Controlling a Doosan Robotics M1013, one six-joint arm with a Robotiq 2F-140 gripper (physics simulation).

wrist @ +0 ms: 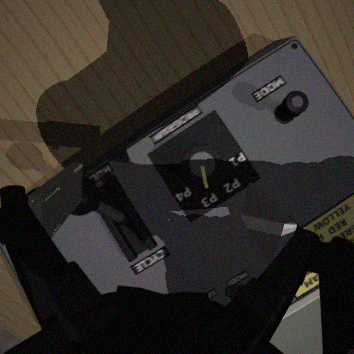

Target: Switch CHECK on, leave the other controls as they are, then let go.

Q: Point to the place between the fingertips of the gripper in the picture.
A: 164,190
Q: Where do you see a black ball knob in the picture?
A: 90,201
